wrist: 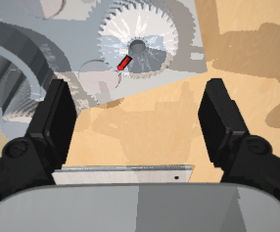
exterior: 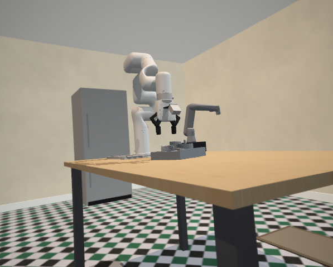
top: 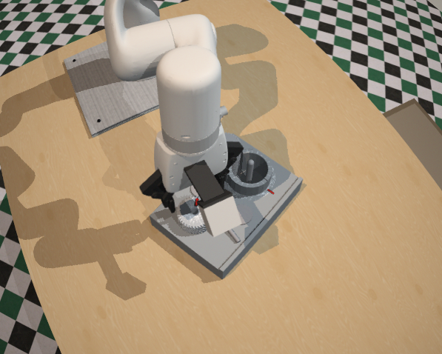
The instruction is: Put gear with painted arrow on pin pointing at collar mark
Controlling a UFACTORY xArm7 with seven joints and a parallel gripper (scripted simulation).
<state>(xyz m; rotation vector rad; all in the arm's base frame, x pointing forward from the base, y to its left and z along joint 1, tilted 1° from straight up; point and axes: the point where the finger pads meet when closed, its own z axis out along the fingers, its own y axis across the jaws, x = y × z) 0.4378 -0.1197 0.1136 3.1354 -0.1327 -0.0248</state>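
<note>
Now: the gear 80 mm below my hand. From my hand the other things lie so: bolt (50 mm ahead, 40 mm to the left, 90 mm below).
</note>
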